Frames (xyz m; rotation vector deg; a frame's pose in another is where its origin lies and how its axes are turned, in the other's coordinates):
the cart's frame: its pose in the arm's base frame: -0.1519 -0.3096 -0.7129 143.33 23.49 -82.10
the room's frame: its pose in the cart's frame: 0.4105 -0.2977 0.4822 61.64 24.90 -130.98
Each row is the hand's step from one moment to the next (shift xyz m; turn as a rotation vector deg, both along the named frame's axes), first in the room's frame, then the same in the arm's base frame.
Working: the room's frame: its pose in the arm's base frame: -0.4450 -0.1396 -1.3252 -31.19 -74.00 19.38

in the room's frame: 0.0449 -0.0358 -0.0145 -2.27 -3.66 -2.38
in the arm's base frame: 0.0231 -0.0087 0.0538 1.50 -4.68 -0.22
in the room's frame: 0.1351 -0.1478 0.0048 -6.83 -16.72 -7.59
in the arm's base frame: 0.0203 -0.0502 0.1928 4.56 -18.90 2.44
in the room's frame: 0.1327 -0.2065 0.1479 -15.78 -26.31 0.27
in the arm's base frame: -0.1221 -0.0727 0.2489 -5.88 -30.05 1.91
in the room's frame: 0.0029 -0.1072 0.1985 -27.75 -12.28 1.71
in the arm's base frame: -0.1976 -0.0493 0.0972 -9.43 -24.47 -15.36
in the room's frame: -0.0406 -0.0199 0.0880 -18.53 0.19 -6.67
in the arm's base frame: -0.0965 -0.0211 -0.0063 1.77 -10.89 -16.32
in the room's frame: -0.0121 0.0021 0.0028 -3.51 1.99 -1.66
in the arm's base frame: -0.0056 -0.0041 -0.0105 0.84 -0.52 -4.25
